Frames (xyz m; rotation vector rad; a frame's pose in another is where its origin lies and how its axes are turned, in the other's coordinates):
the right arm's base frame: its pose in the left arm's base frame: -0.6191 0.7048 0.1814 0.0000 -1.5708 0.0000
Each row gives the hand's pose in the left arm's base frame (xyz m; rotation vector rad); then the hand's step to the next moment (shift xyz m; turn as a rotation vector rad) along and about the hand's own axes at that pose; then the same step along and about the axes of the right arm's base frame.
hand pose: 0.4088 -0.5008 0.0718 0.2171 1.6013 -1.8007
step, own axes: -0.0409 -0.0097 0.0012 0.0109 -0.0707 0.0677
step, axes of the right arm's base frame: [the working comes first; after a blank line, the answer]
step, axes of the left arm's base frame: 0.0247 0.0146 0.0307 -0.0285 -0.0678 0.0656

0.0307 0.0146 -0.0247 0.0656 -0.0678 0.0285
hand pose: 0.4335 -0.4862 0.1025 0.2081 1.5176 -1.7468
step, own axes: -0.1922 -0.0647 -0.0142 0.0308 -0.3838 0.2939
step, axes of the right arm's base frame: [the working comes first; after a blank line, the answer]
step, axes of the left arm's base frame: 0.0817 0.0970 0.1589 -0.1623 -0.2895 0.3529

0.1589 0.0970 -0.0817 0.3529 -0.2895 0.1623
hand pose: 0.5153 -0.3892 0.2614 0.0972 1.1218 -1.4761
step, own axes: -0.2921 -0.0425 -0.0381 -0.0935 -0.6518 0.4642
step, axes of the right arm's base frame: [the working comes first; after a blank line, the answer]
step, axes of the left arm's base frame: 0.0271 0.2284 0.1888 -0.2533 -0.3630 0.6732

0.1888 0.2284 -0.0271 0.6732 -0.3630 0.2533
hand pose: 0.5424 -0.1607 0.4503 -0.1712 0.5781 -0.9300
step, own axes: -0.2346 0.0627 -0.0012 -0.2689 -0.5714 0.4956
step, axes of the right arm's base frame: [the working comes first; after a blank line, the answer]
step, axes of the left arm's base frame: -0.0641 0.2242 0.0678 -0.2602 -0.1787 0.7381

0.0678 0.2242 0.0641 0.7381 -0.1787 0.2602
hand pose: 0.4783 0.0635 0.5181 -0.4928 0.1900 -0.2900
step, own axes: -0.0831 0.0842 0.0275 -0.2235 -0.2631 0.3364
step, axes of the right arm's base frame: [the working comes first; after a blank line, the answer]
step, axes of the left arm's base frame: -0.0523 0.1093 -0.0084 -0.1868 -0.0033 0.4443

-0.0084 0.1093 0.0523 0.4443 -0.0033 0.1868
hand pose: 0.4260 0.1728 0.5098 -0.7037 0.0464 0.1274
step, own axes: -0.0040 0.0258 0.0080 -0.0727 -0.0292 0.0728
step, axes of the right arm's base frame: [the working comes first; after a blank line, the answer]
step, axes of the left arm's base frame: -0.0074 0.0243 -0.0101 -0.0682 0.0178 0.0804

-0.0101 0.0243 0.0074 0.0804 0.0178 0.0682
